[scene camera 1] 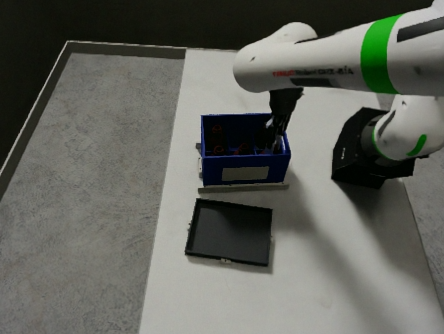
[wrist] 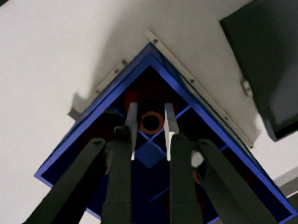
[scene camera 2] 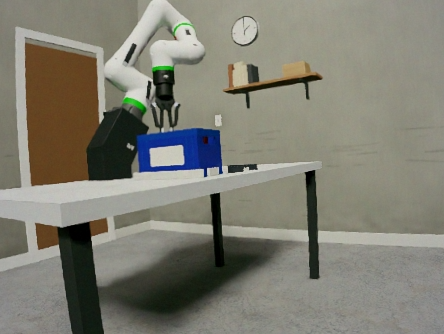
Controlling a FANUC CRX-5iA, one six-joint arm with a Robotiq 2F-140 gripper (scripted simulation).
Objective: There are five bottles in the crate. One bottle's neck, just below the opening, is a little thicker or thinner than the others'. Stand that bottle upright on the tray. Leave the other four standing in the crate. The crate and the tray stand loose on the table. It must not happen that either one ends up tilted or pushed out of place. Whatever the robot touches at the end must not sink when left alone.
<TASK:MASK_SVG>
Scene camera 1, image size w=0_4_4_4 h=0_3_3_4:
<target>dark tray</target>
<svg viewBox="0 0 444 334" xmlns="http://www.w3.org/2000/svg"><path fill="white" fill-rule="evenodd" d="M196 198L185 246L185 255L217 260L228 259L231 262L262 267L268 265L272 209Z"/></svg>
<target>crate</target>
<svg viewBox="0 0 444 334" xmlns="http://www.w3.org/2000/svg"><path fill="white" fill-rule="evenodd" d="M269 113L201 115L203 186L282 182L286 174L289 158L285 136L282 136L283 142L281 139L279 150L276 150L279 154L260 154L265 149L255 148L256 134L259 130L263 129L264 122L270 120ZM233 153L239 149L242 143L246 143L252 155L233 155ZM215 125L220 125L222 133L227 137L227 150L224 150L227 156L209 156L214 151L206 151L206 138L212 132L212 128Z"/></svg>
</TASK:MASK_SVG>
